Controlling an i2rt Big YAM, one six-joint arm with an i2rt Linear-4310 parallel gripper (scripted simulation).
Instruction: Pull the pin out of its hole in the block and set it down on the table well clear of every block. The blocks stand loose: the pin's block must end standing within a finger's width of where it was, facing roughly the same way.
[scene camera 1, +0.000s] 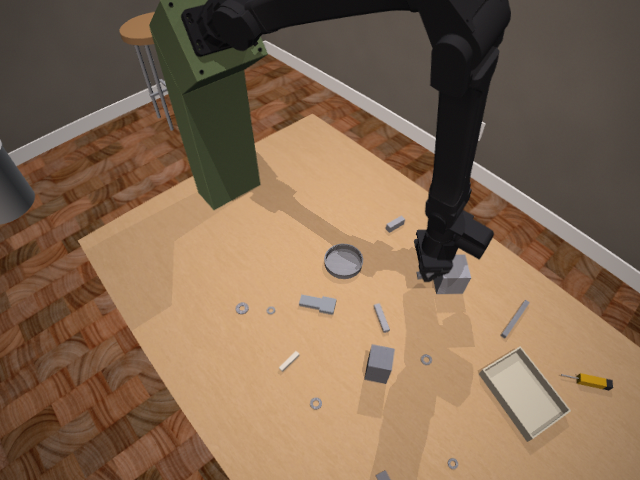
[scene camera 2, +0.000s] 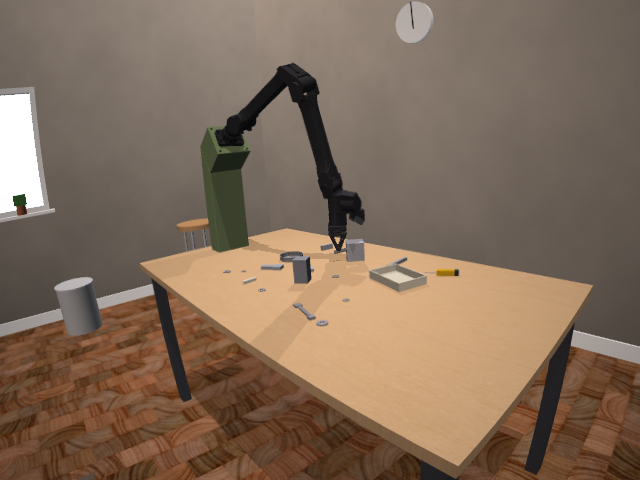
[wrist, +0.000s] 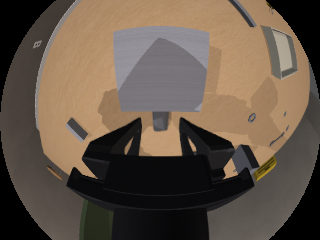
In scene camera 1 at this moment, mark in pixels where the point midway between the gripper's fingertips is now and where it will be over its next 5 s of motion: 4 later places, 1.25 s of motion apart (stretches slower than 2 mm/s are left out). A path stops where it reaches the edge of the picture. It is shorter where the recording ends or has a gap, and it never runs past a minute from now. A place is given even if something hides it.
The gripper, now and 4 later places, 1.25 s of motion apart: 425, 273; 423, 275; 405, 280; 402, 277; 399, 276
